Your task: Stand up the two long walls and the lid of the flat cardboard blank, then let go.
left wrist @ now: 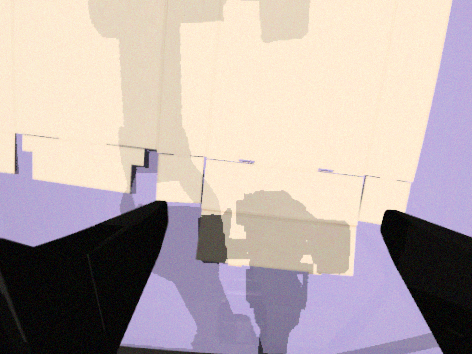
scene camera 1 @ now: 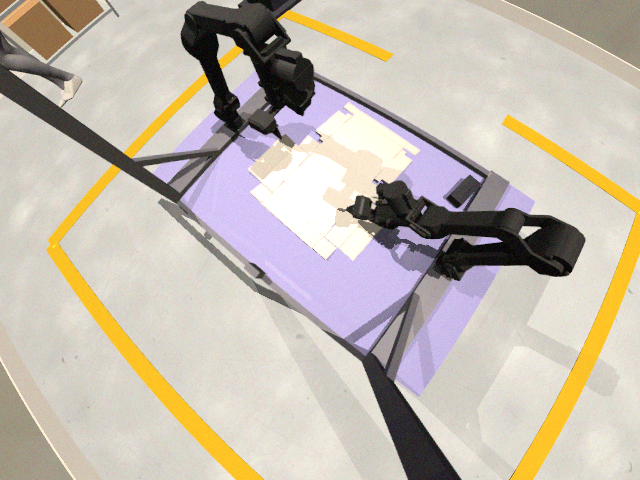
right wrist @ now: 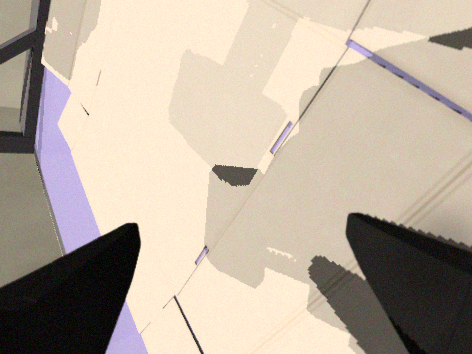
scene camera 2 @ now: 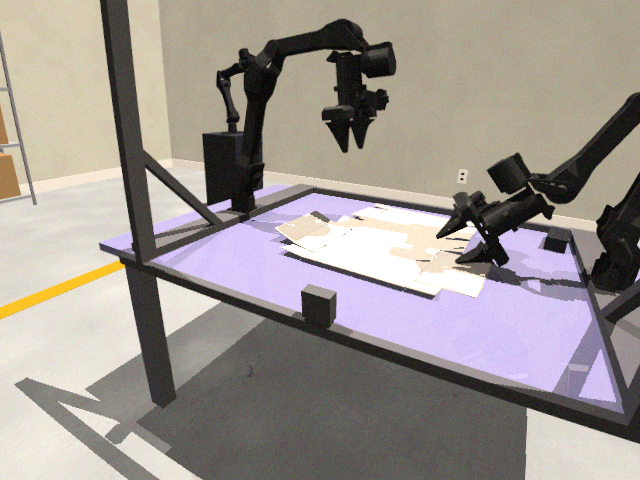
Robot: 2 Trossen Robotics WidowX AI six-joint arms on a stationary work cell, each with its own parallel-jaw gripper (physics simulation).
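Frame: origin at the left arm's base, x ahead, y left, z up, level; metres.
Seen in the pictures: left gripper, fingertip midpoint: (left wrist: 275, 216) (scene camera 1: 291, 126) (scene camera 2: 353, 150); right gripper, fingertip midpoint: (right wrist: 244, 228) (scene camera 2: 446, 250); left arm's base, link origin: (scene camera 1: 234, 123) (scene camera 2: 242, 209); right arm's base, link origin: (scene camera 1: 446, 266) (scene camera 2: 610, 285).
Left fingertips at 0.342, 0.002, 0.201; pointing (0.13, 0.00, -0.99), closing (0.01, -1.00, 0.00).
Pixels of each thing's middle, then the offset from my left fingertips to it, as dx, dy, dz. "spot": a spot on its surface instead. Level surfaces: height alone.
- pale cardboard blank, surface spot: (right wrist: 145, 150) spot: +0.114, -0.089, -0.218
- purple table, surface height: dz -0.220
- small dark block, body centre: (scene camera 2: 557, 239) (scene camera 1: 463, 191) +0.494, +0.253, -0.202
The pale cardboard blank (scene camera 1: 310, 180) (scene camera 2: 361, 250) (left wrist: 300, 100) (right wrist: 145, 150) lies mostly flat on the purple table (scene camera 1: 227, 217) (scene camera 2: 232, 268), its wide panels all down. Its end flap (scene camera 1: 271, 162) (scene camera 2: 306, 230) (left wrist: 285, 240) at the left end in the scene views tilts slightly up. My left gripper (scene camera 1: 293, 125) (scene camera 2: 352, 148) (left wrist: 275, 216) is open and empty, high above that end, pointing down. My right gripper (scene camera 1: 356, 195) (scene camera 2: 447, 250) (right wrist: 244, 228) is open and slanted low over the blank's right end, with no cardboard seen between its fingers. Its contact with the blank cannot be told.
A small dark block (scene camera 1: 463, 190) (scene camera 2: 557, 240) sits near the right side of the table. Another block (scene camera 1: 254, 269) (scene camera 2: 318, 304) sits on the front rail. A dark frame post (scene camera 2: 129, 155) rises at the front left. Arm shadows cover parts of the blank.
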